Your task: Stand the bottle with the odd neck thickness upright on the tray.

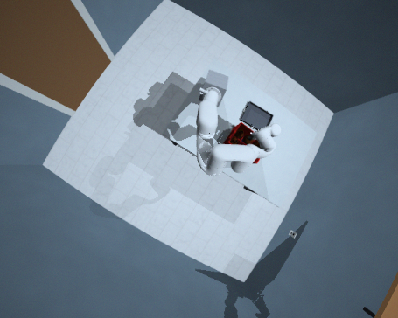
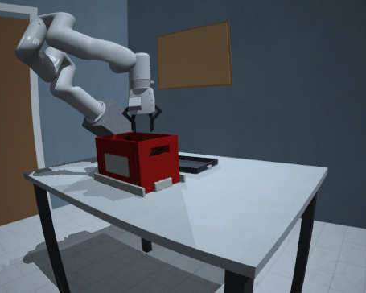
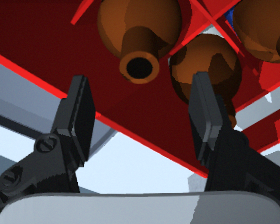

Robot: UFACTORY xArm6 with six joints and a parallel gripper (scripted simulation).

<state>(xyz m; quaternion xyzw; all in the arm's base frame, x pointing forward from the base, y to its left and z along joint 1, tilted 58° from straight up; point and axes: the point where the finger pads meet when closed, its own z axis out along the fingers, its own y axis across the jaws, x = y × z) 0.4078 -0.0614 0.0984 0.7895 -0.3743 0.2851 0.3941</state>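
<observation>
My gripper is now 120 mm above the red crate, 40 mm to the left of it and 10 mm past it. Round my hand: glass bottle: 120 mm below, 90 mm behind, 10 mm to the left; dark tray: 240 mm to the left, 190 mm below, 30 mm ahead.
</observation>
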